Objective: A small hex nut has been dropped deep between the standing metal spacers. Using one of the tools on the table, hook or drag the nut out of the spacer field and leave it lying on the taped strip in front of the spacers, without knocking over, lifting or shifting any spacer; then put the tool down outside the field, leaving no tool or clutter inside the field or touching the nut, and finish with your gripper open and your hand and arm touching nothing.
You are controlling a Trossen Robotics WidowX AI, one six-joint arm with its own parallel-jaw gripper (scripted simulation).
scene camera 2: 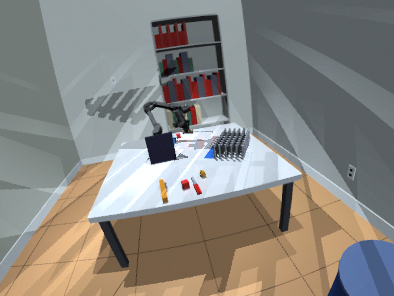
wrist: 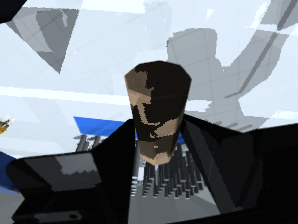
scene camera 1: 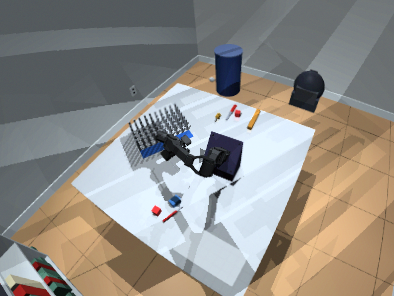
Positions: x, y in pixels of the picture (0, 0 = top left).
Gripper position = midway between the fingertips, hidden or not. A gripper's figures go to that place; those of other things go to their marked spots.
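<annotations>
A blue taped strip point(wrist: 88, 126) is 0.41 m from the lens. There is also a wooden-handled hook tool point(wrist: 158, 91), and the marked spots on the wooden-handled hook tool and the blue taped strip are 0.35 m apart. My gripper point(wrist: 156, 120) is 0.11 m from the lens, and the wooden-handled hook tool is 0.07 m from the lens.
</annotations>
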